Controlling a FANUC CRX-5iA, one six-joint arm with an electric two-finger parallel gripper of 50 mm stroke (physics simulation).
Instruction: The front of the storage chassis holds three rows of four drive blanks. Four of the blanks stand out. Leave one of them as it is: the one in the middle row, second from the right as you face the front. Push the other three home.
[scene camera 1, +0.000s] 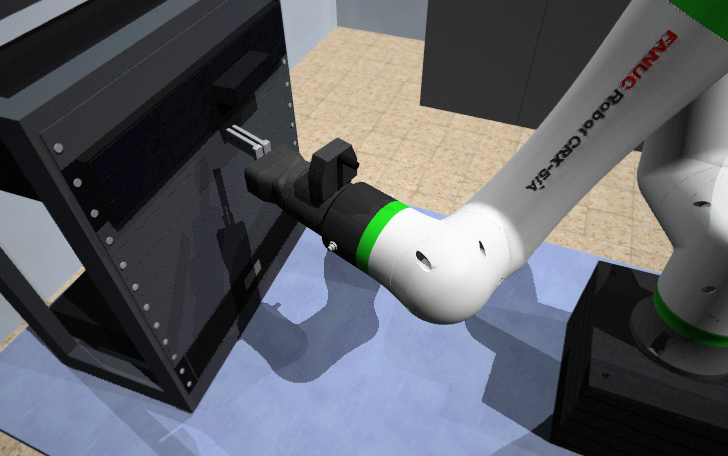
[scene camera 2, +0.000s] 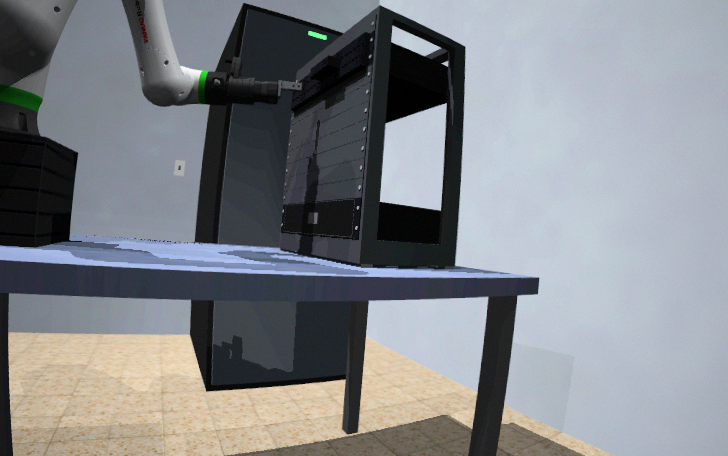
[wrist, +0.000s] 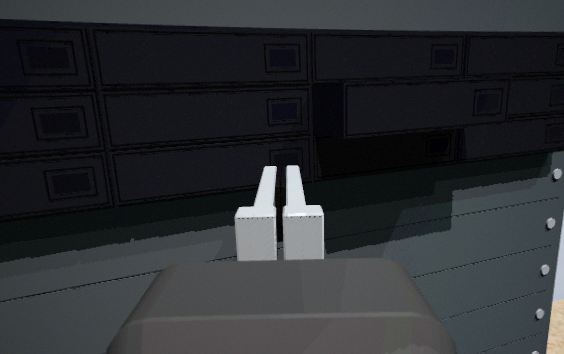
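Pixels of known places: gripper, fingertip midpoint: (scene camera 1: 231, 133) (scene camera 2: 301, 87) (wrist: 282, 188); arm's base at its link origin: (scene camera 1: 681, 336) (scene camera 2: 0, 135).
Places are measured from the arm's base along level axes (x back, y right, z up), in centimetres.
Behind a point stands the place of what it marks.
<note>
The dark storage chassis (scene camera 1: 145, 150) {x -73.0, y -13.4, z 30.6 cm} (scene camera 2: 351, 56) {x -70.8, y 17.8, z 29.8 cm} sits high in the rack, with three rows of drive blanks. The middle-row blank second from the right (scene camera 1: 239, 80) {x -68.8, y 3.3, z 31.3 cm} (scene camera 2: 323, 68) {x -68.2, y 9.0, z 28.6 cm} (wrist: 425, 109) {x -68.1, y 5.9, z 29.7 cm} plainly stands out and casts a shadow below. The other blanks that show look level with each other; the leftmost and rightmost columns are cut off in the wrist view. My gripper (scene camera 1: 229, 128) {x -68.0, y -2.6, z 26.6 cm} (scene camera 2: 300, 85) {x -68.0, y -2.6, z 26.6 cm} (wrist: 282, 188) {x -68.0, y -2.6, z 26.6 cm} is shut and empty. Its tips are close in front of the bottom-row blank second from the left (wrist: 200, 170) {x -72.4, y -5.5, z 27.1 cm} and partly hide its right end; contact cannot be told.
The rack frame (scene camera 1: 185, 375) {x -75.1, y -21.8, z -9.7 cm} (scene camera 2: 370, 161) {x -72.7, y 26.5, z 2.4 cm} stands on the blue table (scene camera 1: 343, 408) {x -50.0, y -15.6, z -20.7 cm} (scene camera 2: 456, 284) {x -82.7, y 44.4, z -22.0 cm}. Plain panels (wrist: 480, 240) {x -72.4, y 16.7, z 18.5 cm} with screws along the edge lie below the chassis. A tall dark cabinet (scene camera 1: 478, 53) (scene camera 2: 257, 161) stands behind. The robot's black pedestal (scene camera 1: 607, 343) {x -11.0, y -4.1, z -0.1 cm} (scene camera 2: 37, 193) {x -10.6, y 14.1, z -11.3 cm} is opposite the rack.
</note>
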